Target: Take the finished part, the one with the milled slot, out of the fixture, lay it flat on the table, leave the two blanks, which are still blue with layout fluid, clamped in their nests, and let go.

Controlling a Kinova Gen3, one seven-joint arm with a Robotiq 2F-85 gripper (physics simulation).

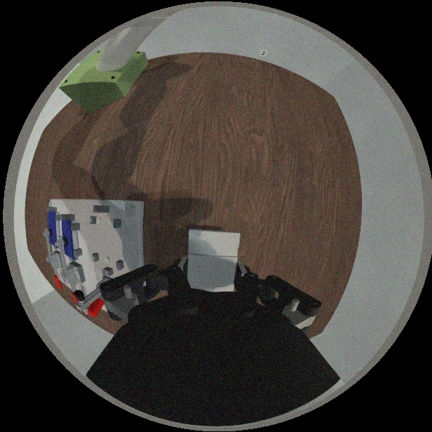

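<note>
The finished part (213, 270), a bare grey metal block with a thin slot line across its face, is between the fingertips of my gripper (211, 266). My gripper is shut on it and holds it over the wooden table (260, 165), to the right of the fixture plate (132, 235). The two blue blanks, one (52, 227) at the plate's far left and one (68, 239) beside it, sit in their nests with clamps on them. The third nest, at the right of the plate, holds no part. The underside of the part is hidden.
A green robot base block (95, 90) with a grey arm column stands at the upper left. Red clamp handles (95, 308) stick out at the fixture's lower edge, near my left finger linkage. Shadows fall on the table between the base and the plate. Grey walls surround the table.
</note>
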